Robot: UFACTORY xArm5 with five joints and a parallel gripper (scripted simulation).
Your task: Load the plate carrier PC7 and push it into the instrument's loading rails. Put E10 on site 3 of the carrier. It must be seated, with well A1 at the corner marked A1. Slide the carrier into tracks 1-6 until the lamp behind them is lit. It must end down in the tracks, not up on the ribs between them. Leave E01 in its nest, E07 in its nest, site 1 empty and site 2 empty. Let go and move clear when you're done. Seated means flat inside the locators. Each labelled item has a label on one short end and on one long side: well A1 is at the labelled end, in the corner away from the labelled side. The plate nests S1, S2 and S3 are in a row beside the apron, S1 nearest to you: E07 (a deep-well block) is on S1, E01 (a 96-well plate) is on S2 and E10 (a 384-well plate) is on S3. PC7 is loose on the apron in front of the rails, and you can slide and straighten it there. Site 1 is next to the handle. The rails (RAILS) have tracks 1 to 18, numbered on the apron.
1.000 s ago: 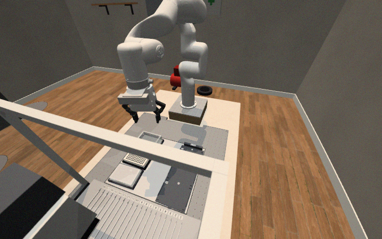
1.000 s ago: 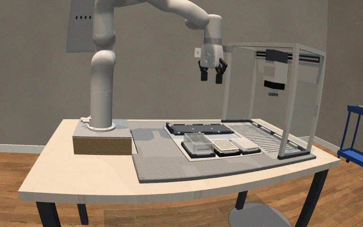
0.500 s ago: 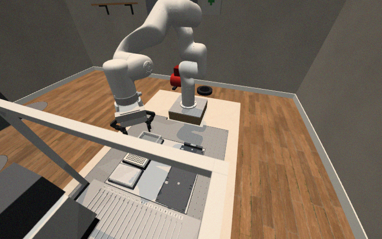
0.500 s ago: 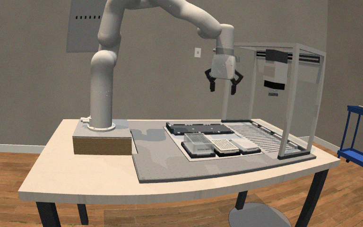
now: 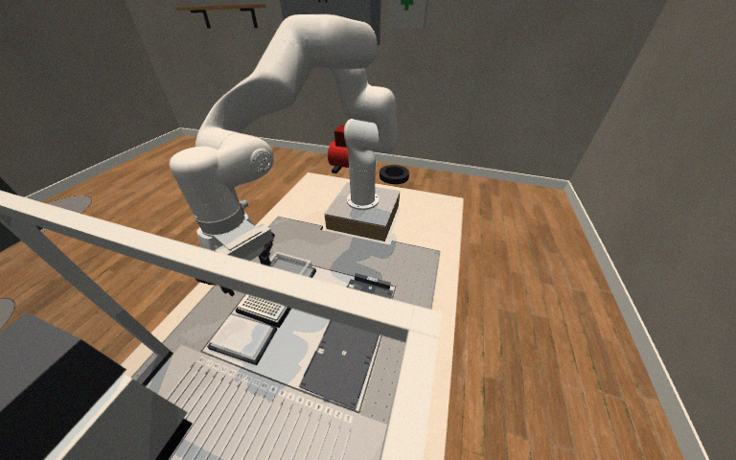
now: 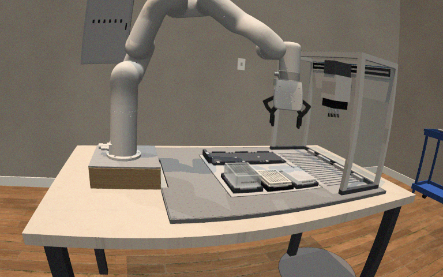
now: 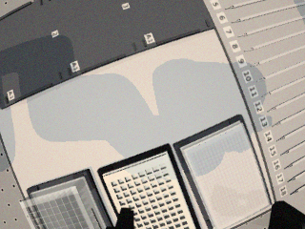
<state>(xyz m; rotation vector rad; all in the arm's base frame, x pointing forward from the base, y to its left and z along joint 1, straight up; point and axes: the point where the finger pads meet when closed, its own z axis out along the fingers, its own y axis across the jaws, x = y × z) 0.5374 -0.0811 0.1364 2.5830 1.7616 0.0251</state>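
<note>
Right now the 384-well plate E10 is 180 mm below my hand, 60 mm ahead of it and 40 mm to the right of it. From my hand the other things lie so: deep-well block E07 (170 mm below, 150 mm behind, 30 mm to the right); 96-well plate E01 (180 mm below, 40 mm to the right, 40 mm behind); plate nest S3 (190 mm below, 60 mm ahead, 40 mm to the right).
</note>
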